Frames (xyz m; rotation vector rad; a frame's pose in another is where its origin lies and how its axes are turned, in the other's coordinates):
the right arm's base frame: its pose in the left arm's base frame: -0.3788 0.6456 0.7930 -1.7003 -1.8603 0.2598
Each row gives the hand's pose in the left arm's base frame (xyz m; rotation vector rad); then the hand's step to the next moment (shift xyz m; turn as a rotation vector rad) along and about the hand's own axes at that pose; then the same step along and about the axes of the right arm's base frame.
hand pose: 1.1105 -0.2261 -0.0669 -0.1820 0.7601 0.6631
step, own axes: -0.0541 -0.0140 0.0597 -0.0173 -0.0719 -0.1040
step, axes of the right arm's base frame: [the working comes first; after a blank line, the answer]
step, axes of the left arm's base frame: 0.0143 -0.0146 0.0792 -0.0251 -0.1046 -0.0687

0.0093 -0.0316 -0.0748 -0.1201 -0.0021 0.0430
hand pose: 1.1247 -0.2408 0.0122 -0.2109 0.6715 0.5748
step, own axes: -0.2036 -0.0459 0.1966 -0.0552 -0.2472 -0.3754
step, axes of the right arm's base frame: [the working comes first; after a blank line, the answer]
step, axes of the left arm's base frame: 0.0000 -0.0546 0.2815 -0.0930 -0.3642 -0.2526

0.0306 -0.1553 -0.2391 -0.4223 -0.0051 0.1635
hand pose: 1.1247 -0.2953 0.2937 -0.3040 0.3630 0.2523
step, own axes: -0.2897 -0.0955 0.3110 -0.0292 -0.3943 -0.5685
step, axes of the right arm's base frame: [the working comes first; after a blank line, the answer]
step, axes of the left arm's base frame: -0.1381 -0.0383 0.4114 -0.0857 -0.5598 -0.3985

0.0845 -0.3360 -0.2640 -0.6522 0.0455 0.2283
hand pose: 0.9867 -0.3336 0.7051 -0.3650 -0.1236 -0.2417
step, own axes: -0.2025 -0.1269 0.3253 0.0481 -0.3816 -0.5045
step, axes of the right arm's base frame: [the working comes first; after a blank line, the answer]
step, axes of the left arm's base frame: -0.2523 0.0473 0.3115 -0.0128 -0.5411 -0.3309

0.1370 -0.3661 -0.1006 -0.6145 0.0744 0.1390
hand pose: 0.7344 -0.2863 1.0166 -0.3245 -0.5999 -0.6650
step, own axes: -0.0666 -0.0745 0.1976 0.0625 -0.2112 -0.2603
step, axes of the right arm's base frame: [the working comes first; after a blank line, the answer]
step, axes of the left arm's base frame: -0.1726 0.0677 0.1211 0.0076 -0.3079 -0.1463

0.1004 -0.1969 0.0136 -0.3373 0.0330 0.0373
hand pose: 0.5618 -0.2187 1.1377 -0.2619 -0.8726 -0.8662
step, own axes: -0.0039 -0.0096 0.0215 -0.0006 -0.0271 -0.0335
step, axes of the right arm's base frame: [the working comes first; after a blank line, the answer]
step, axes of the left arm's base frame: -0.0206 0.0074 0.0095 -0.0019 -0.0348 -0.0254

0.0098 -0.0210 0.0055 -0.0407 0.0060 0.0128
